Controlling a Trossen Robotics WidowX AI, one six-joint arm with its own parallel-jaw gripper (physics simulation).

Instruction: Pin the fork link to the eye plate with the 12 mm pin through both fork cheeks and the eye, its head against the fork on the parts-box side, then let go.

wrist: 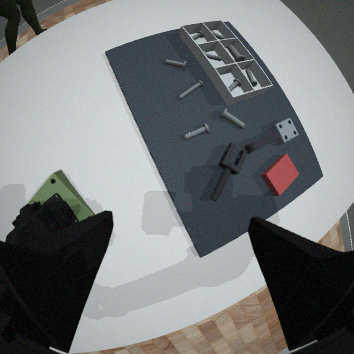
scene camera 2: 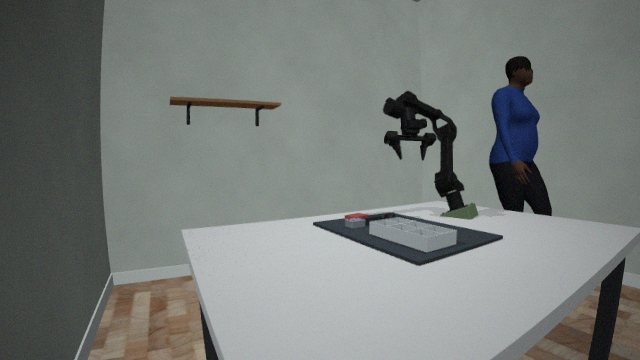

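Seen in the pictures: gripper, fingertip midpoint: (wrist: 182,222) (scene camera 2: 412,159); arm's base at its link origin: (wrist: 55,216) (scene camera 2: 457,208).
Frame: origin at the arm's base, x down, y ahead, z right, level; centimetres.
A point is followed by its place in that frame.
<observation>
The dark fork link (wrist: 229,163) {x -0.8, y 29.7, z 10.0 cm} lies on the mat in the wrist view, its handle toward the lower left. The grey eye plate (wrist: 287,130) {x -0.8, y 44.7, z 12.0 cm} (scene camera 2: 355,223) {x 0.0, y 46.5, z 10.1 cm} with holes in its face is up and right of it; a dark bar-like shape, part or shadow, lies between them. No pin shows through the fork. Several loose grey headed pins, among them one by the fork (wrist: 196,131) {x 0.4, y 28.8, z 2.3 cm}, another (wrist: 233,119) {x 0.3, y 36.1, z 4.2 cm}, one farther up (wrist: 191,89) {x 0.7, y 33.4, z -5.0 cm} and one near the mat's edge (wrist: 176,63) {x 0.5, y 34.8, z -11.7 cm}, lie on the mat; I cannot tell which is 12 mm. My gripper (scene camera 2: 411,159) {x -19.0, y 17.8, z 9.6 cm} (wrist: 182,222) {x -19.0, y 17.8, z 9.6 cm} is open and empty, high above the table.
The grey parts box (scene camera 2: 435,243) {x 0.0, y 49.2, z -18.2 cm} (wrist: 217,82) {x -0.1, y 38.5, z -3.5 cm} with pins in its compartments stands on the dark mat (scene camera 2: 390,247) {x 1.6, y 54.6, z -9.4 cm} (wrist: 145,100) {x 1.6, y 25.2, z -8.2 cm}. A red block (scene camera 2: 356,216) {x -0.5, y 40.1, z 15.9 cm} (wrist: 281,175) {x -0.5, y 37.5, z 17.8 cm} is beside the eye plate. The green arm base (scene camera 2: 462,212) {x 0.3, y 5.0, z -4.3 cm} is behind the mat. A person (scene camera 2: 515,125) stands beyond the table.
</observation>
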